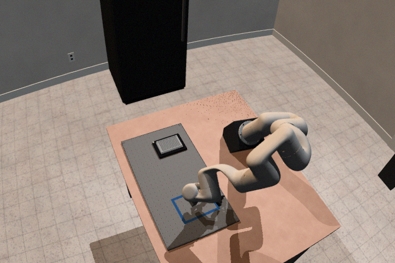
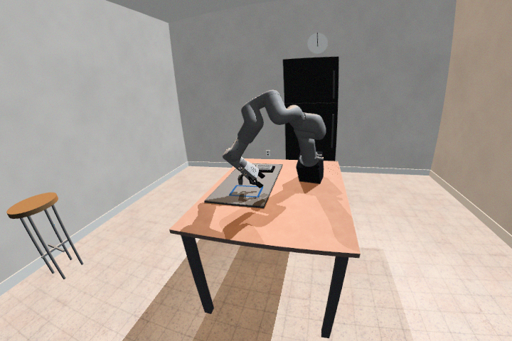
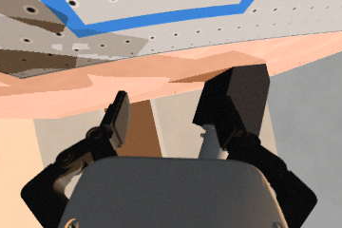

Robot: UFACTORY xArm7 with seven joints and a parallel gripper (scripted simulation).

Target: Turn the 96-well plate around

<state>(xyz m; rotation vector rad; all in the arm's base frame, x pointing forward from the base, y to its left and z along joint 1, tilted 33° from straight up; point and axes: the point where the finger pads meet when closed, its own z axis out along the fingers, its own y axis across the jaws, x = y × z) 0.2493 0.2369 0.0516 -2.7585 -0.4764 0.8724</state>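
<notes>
My hand is 140 mm short of the 96-well plate, 380 mm to the left of it and 60 mm above it. Also, from my hand: pale A1 mark: 230 mm ahead, 420 mm to the right, 70 mm below; black plate nest N1: 140 mm ahead, 380 mm to the right, 70 mm below.
</notes>
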